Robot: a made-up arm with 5 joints.
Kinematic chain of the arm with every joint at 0, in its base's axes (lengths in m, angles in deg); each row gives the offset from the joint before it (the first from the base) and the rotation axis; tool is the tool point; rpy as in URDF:
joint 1: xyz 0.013 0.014 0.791 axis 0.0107 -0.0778 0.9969
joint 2: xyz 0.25 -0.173 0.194 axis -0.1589 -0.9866 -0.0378
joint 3: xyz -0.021 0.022 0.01 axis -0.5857 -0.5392 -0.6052
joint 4: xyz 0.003 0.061 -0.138 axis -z
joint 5: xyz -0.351 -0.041 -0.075 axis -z
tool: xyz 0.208 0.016 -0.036 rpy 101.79 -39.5 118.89
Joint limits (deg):
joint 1: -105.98..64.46
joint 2: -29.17..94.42
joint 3: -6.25..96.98
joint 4: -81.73..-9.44
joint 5: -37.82..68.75
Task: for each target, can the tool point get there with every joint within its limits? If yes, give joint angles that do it. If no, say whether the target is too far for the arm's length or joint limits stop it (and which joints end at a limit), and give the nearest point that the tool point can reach.
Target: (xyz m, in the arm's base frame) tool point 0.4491 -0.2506 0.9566
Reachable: yes | joints 23.25 69.55 66.89 -58.89 17.70
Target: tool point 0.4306 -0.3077 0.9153
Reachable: yes | joints 7.80 71.15 62.40 -46.15 5.21
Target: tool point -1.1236 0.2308 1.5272
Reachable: no: too far | nearest point -0.4963 -0.0609 1.1885 | short by 0.770 m
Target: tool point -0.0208 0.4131 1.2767
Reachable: no: joint limits stop it (at a limit: joint 1, joint 2, joint 3, joint 5) | nearest point -0.0479 0.1063 0.9330 | short by 0.461 m
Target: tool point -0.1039 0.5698 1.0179
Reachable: no: joint limits stop it (at a limit: joint 1, joint 2, joint 3, joint 4, joint 5) | nearest point -0.2924 0.1714 0.9172 | short by 0.452 m
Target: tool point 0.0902 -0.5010 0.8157
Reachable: yes | joints -25.15 64.35 66.31 -25.93 45.78
